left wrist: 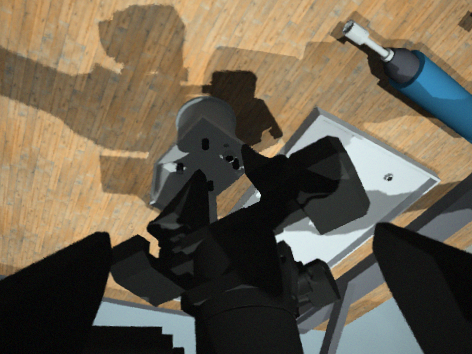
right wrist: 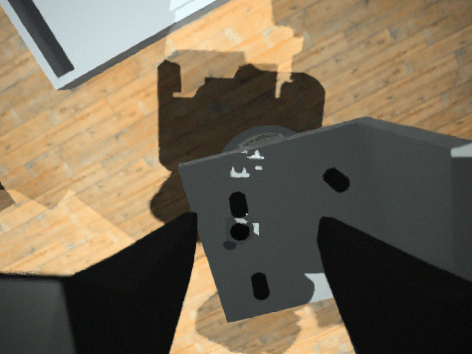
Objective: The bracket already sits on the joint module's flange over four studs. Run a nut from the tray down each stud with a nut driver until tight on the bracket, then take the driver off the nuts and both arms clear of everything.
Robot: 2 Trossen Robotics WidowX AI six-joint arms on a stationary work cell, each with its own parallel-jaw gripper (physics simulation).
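Frame: origin at the left arm's base, x left, y down, z back, level; metres.
Where they show: left gripper, fingertip midpoint: (left wrist: 244, 241); right gripper, fingertip midpoint: (left wrist: 223, 160) (right wrist: 258, 226).
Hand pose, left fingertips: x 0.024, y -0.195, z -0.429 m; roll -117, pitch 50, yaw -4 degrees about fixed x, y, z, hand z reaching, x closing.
Note:
Each offset is from my left fingertips to the centre of the thing. Level surfaces: height alone.
The grey bracket {dx -0.094, dy +0.151, dz -0.061 m} (left wrist: 192, 155) (right wrist: 295, 245) sits over the round joint module {dx -0.094, dy +0.196, dz -0.061 m} (left wrist: 205, 107) (right wrist: 257, 136). Several short black stubs show on its face; whether they are bare studs or carry nuts I cannot tell. A small nut {dx -0.017, dy +0.226, dz -0.299 m} (left wrist: 388, 177) lies in the pale tray {dx -0.196, dy +0.225, dz -0.285 m} (left wrist: 372, 157) (right wrist: 115, 40). The nut driver {dx +0.088, dy +0.213, dz -0.208 m} (left wrist: 437, 92), blue with a pale socket, lies on the table behind the tray. My left gripper is wide open and empty, above the right arm. My right gripper (left wrist: 223, 160) (right wrist: 258, 226) is partly open and empty, with its fingertips over the bracket.
The right arm covers part of the tray and the bracket's near side in the left wrist view. A dark grey beam (left wrist: 425, 222) runs past the tray's right side. Arm shadows fall across the wooden table {dy +0.233 m} (left wrist: 280, 25) (right wrist: 75, 150) and the bracket.

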